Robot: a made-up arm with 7 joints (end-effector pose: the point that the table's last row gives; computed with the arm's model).
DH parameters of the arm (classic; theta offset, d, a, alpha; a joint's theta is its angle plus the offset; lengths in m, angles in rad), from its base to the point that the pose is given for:
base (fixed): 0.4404 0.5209 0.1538 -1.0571
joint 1: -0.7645 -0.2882 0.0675 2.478
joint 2: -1.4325 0 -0.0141 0
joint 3: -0.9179 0 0.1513 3.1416
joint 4: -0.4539 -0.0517 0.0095 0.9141
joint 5: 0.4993 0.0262 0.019 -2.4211
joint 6: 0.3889 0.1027 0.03 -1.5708
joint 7: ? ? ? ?
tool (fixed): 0 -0.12 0 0
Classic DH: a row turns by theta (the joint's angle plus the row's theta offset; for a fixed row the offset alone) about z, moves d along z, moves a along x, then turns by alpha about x.
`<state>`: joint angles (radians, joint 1 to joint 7).
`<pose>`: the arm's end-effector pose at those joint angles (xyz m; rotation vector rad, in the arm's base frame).
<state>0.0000 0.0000 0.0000 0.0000 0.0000 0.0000 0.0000</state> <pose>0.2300 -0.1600 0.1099 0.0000 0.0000 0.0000</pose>
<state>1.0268 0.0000 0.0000 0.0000 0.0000 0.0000 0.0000</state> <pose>0.0780 -0.3006 0.2206 -0.3813 0.8090 0.5045</pose>
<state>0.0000 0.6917 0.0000 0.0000 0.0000 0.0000 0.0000</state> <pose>0.4438 -0.1600 0.1366 0.0000 -0.6917 0.0000</pose>
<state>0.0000 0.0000 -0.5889 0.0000 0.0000 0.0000 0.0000</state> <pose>0.0624 -0.1600 0.1972 0.0000 0.5889 0.0000</pose>
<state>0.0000 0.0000 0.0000 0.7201 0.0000 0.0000 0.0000</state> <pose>0.1278 -0.1600 0.1785 0.0000 0.7201 -0.0001</pose>
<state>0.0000 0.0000 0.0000 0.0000 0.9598 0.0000 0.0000</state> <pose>0.1441 -0.1028 0.2286 0.7213 0.5860 0.2401</pose>
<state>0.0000 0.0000 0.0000 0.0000 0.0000 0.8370 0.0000</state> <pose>0.2300 -0.2813 0.1372 -0.8370 0.0001 0.0000</pose>
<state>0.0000 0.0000 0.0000 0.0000 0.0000 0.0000 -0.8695</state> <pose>0.1241 -0.1600 0.1220 0.0000 0.8695 0.0000</pose>
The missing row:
joint 7: 1.5708 -0.03 0.04 -1.5708
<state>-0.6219 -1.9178 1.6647 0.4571 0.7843 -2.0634 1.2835</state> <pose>0.3473 -0.1883 0.2951 1.8309 0.2861 -2.2349</pose>
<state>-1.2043 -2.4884 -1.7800 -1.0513 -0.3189 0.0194 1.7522</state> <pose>0.2550 -0.2832 0.5360 0.7066 0.1707 0.0559</pose>
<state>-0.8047 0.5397 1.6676 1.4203 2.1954 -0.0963 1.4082</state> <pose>0.2648 -0.2654 0.5892 1.8098 -1.1210 0.1197</pose>
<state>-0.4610 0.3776 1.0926 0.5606 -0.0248 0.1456 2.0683</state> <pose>0.3826 -0.1963 0.4710 0.5380 2.8936 0.1913</pose>
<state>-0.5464 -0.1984 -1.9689 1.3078 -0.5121 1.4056 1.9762</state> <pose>0.0792 -0.1580 0.5494 1.4744 0.2646 1.2681</pose>
